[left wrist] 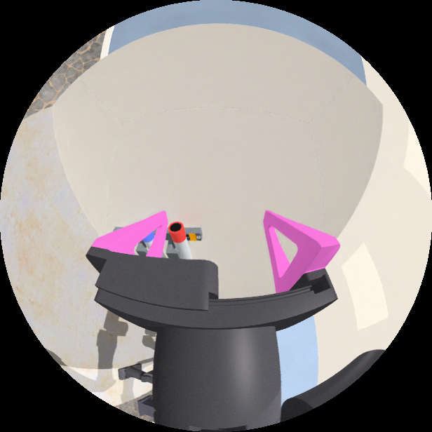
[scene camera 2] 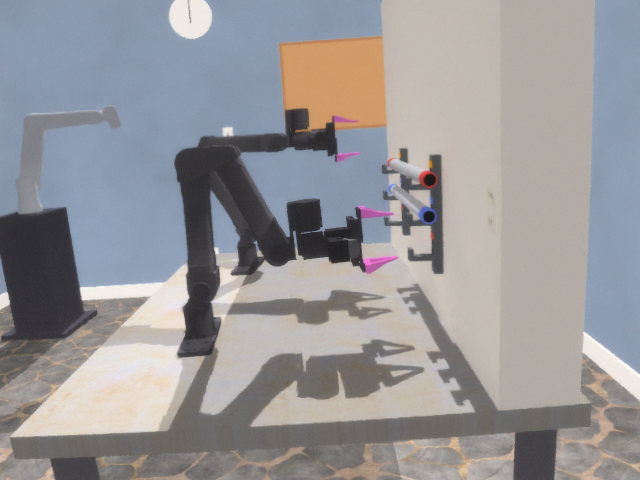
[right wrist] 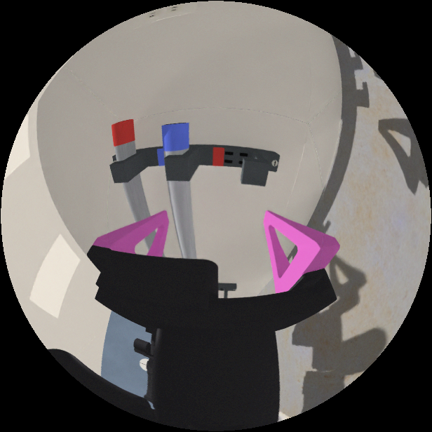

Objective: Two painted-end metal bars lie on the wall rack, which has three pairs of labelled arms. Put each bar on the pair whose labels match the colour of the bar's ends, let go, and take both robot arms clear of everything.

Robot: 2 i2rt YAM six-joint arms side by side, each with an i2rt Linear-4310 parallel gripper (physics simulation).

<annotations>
My right gripper shows in scene camera 2 and in the right wrist view; in the left wrist view it is hidden by my left gripper. The same spot on a pale wall block: (right wrist: 240, 82) is (scene camera 2: 454, 257). One and the same spot on my right gripper: (scene camera 2: 369, 265) is (right wrist: 315, 239).
</annotations>
